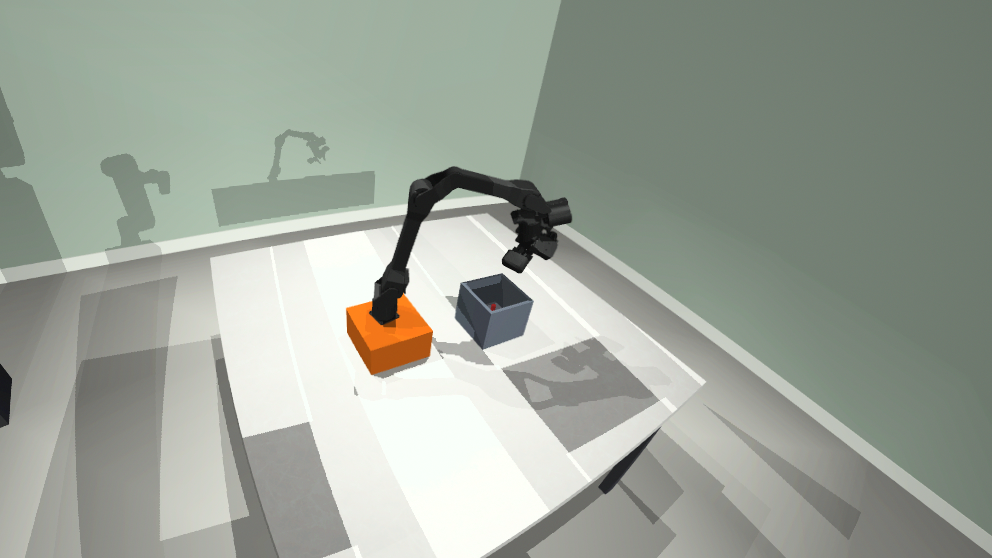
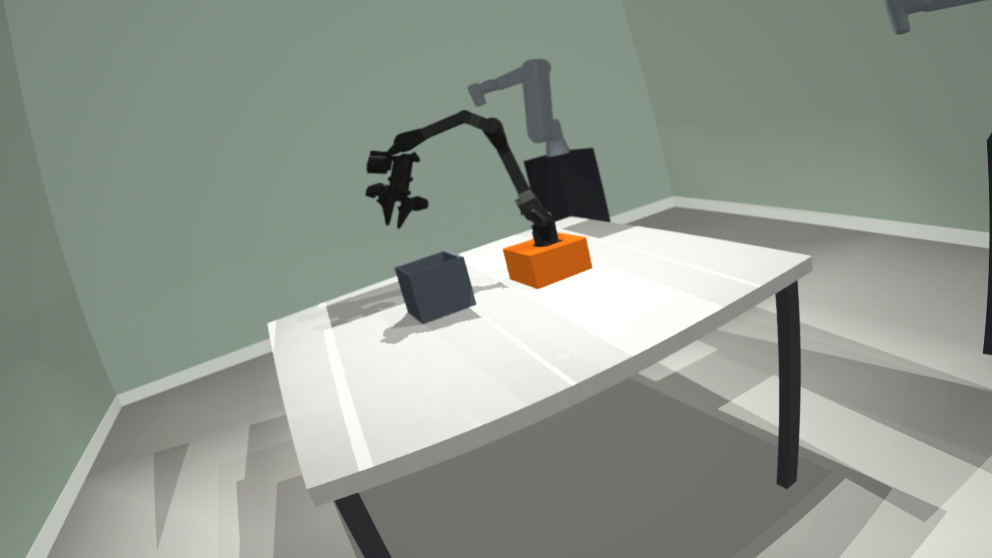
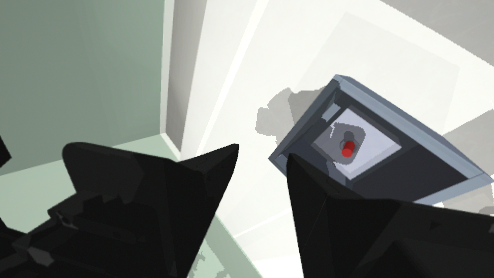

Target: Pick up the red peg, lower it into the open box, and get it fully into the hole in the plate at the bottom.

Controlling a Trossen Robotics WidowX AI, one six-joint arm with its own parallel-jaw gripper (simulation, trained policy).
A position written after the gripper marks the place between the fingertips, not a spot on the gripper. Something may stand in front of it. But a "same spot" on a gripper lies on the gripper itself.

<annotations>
gripper: image 1 527,257; image 2; image 3
grey box: image 1 487,328; image 2 437,285; image 3 428,169
same spot on gripper: [image 2: 387,201] = [image 3: 163,250]
</annotations>
